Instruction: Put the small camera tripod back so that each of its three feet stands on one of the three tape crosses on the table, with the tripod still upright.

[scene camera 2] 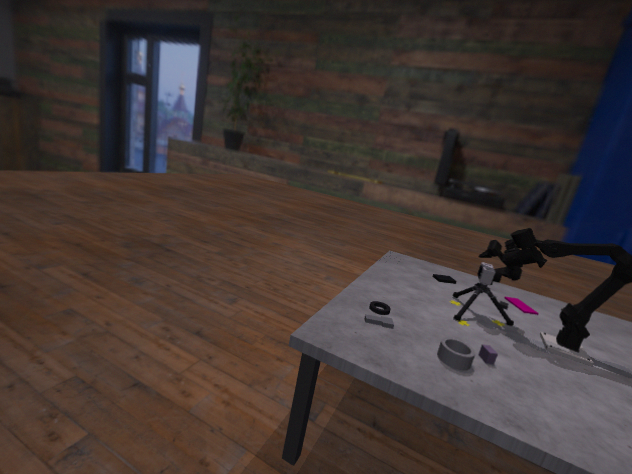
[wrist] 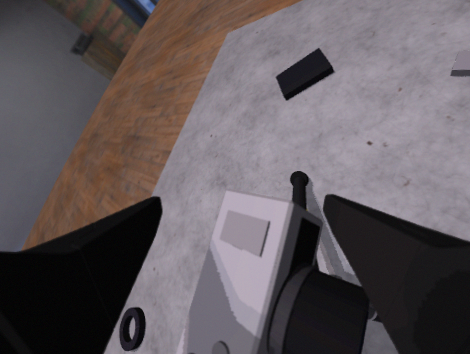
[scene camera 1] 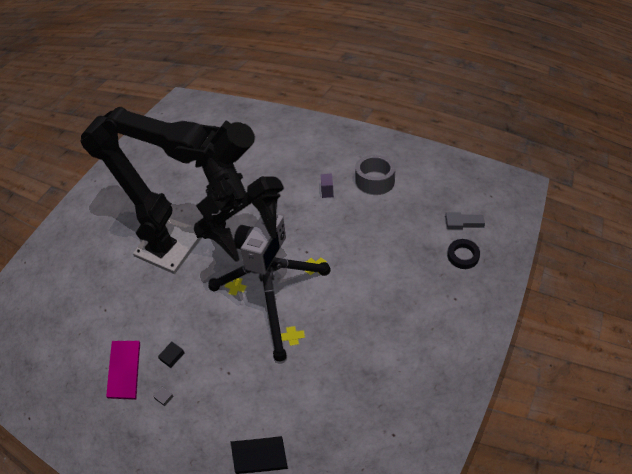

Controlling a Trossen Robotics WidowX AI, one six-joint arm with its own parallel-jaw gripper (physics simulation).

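Places are measured from the arm's base along level axes (x ahead, y left, z up), in metres.
Where they show: gripper, between the fingertips: [scene camera 2: 485,263] [wrist: 243,203] [scene camera 1: 255,249]; arm's base, origin of its link: [scene camera 2: 567,345] [scene camera 1: 160,244].
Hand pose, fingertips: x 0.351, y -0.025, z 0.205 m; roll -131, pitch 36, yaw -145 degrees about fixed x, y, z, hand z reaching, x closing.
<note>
Things, the pixels of their top centre, and the offset from my fingertips. "pt": a spot on its surface instead.
- left yellow cross, centre of its top: [scene camera 1: 235,286] 0.217 m down, 0.118 m back, 0.033 m left
- front cross, centre of its top: [scene camera 1: 292,335] 0.217 m down, 0.063 m ahead, 0.008 m right
- right cross, a spot on its surface: [scene camera 1: 313,263] pt 0.171 m down, 0.017 m ahead, 0.145 m left
- purple block, centre of its top: [scene camera 1: 326,179] [scene camera 2: 489,349] 0.178 m down, 0.107 m back, 0.390 m left
- grey ring, centre of its top: [scene camera 1: 375,167] [scene camera 2: 458,346] 0.170 m down, 0.023 m back, 0.484 m left
- grey flat part, centre of its top: [scene camera 1: 465,218] [scene camera 2: 379,318] 0.203 m down, 0.243 m ahead, 0.470 m left
- black ring, centre of its top: [scene camera 1: 464,251] [wrist: 128,328] [scene camera 2: 380,306] 0.203 m down, 0.282 m ahead, 0.369 m left
- magenta slab, centre of its top: [scene camera 1: 122,368] [scene camera 2: 520,304] 0.210 m down, 0.190 m back, 0.298 m right
- black slab, centre of its top: [scene camera 1: 258,454] [wrist: 301,71] [scene camera 2: 444,277] 0.203 m down, 0.174 m ahead, 0.285 m right
The black tripod [scene camera 1: 272,311] [scene camera 2: 491,297] [wrist: 299,192] stands upright, bearing a pale camera [scene camera 1: 256,251] [scene camera 2: 487,274] [wrist: 250,235] with a black lens. In scene camera 1, its left foot is left of the left yellow cross [scene camera 1: 235,287]. Its front foot is below and left of the front cross [scene camera 1: 293,335]. Its right foot is at the right edge of the right cross [scene camera 1: 313,263], partly hiding it. My gripper [scene camera 1: 254,248] [scene camera 2: 488,265] [wrist: 243,203] is open, with its fingers on either side of the camera's body. Whether they touch it cannot be told.
A purple block [scene camera 1: 327,185] and a grey ring [scene camera 1: 375,184] lie behind. A grey flat part [scene camera 1: 464,220] and a black ring [scene camera 1: 449,254] [wrist: 123,330] lie right. A magenta slab [scene camera 1: 123,369], two small blocks and a black slab [scene camera 1: 259,454] [wrist: 305,74] lie toward the front.
</note>
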